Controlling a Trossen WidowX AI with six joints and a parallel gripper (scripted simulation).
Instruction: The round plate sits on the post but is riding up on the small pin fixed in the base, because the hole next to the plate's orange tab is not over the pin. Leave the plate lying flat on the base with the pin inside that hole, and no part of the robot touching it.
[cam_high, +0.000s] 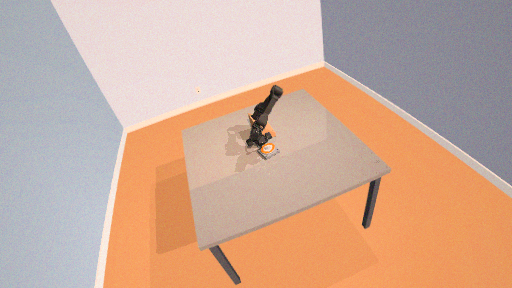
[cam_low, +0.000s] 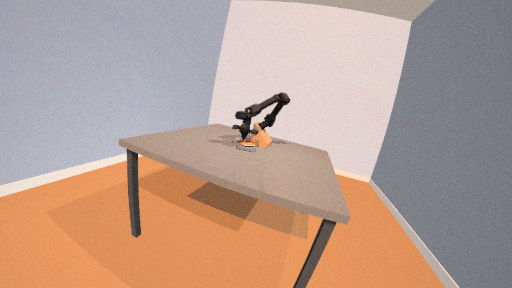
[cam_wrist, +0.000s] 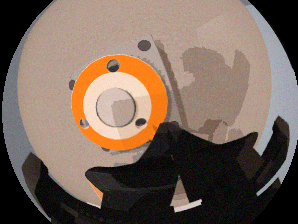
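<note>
The grey base lies 5 cm to the left of my gripper tip, 2 cm below it and 2 cm ahead of it.
</note>
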